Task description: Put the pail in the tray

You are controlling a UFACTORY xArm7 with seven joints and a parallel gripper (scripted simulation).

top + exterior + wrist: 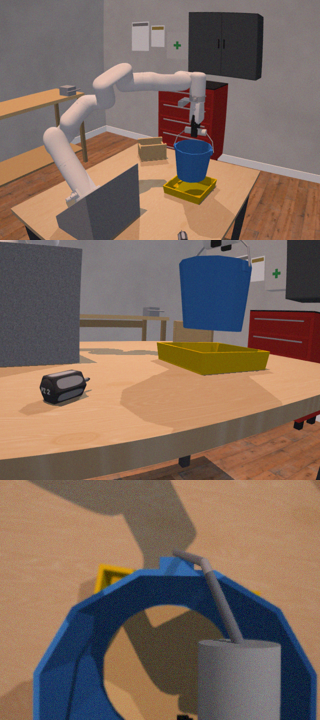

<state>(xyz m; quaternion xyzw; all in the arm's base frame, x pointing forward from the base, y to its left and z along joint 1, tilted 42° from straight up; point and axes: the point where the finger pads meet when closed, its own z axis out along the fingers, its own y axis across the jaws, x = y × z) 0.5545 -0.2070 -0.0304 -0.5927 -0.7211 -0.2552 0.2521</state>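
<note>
Right now my hand is 3 cm above the pail wire handle and 1 cm past it. Also, from my hand: yellow drip tray (31 cm below, 2 cm behind); then wooden crate (41 cm to the left, 27 cm below, 20 cm ahead); then blue pail (9 cm below, 1 cm behind).
</note>
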